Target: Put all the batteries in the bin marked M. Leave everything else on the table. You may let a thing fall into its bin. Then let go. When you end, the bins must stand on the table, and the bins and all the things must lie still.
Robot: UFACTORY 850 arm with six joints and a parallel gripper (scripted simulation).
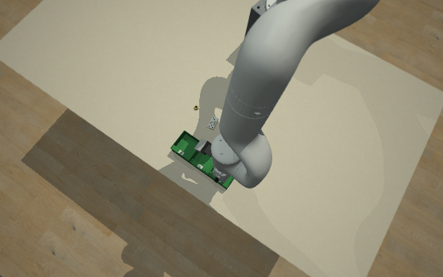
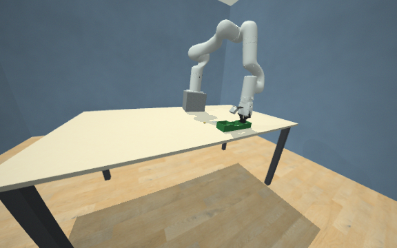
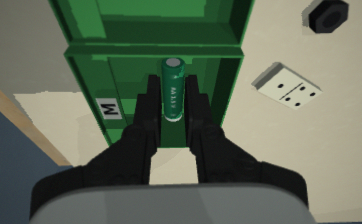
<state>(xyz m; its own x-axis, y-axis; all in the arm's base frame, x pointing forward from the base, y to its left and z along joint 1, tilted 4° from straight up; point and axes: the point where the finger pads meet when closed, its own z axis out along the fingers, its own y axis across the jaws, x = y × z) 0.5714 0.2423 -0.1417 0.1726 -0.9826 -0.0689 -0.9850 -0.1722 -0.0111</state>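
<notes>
Now: the row of green bins 80 mm to the right of my hand, 20 mm below it and 20 mm ahead of it. From my hand the other things lie so: white die (100 mm behind, 30 mm below, 10 mm to the right); green AA battery (20 mm below); small black piece (80 mm behind, 60 mm to the right, 30 mm below).
</notes>
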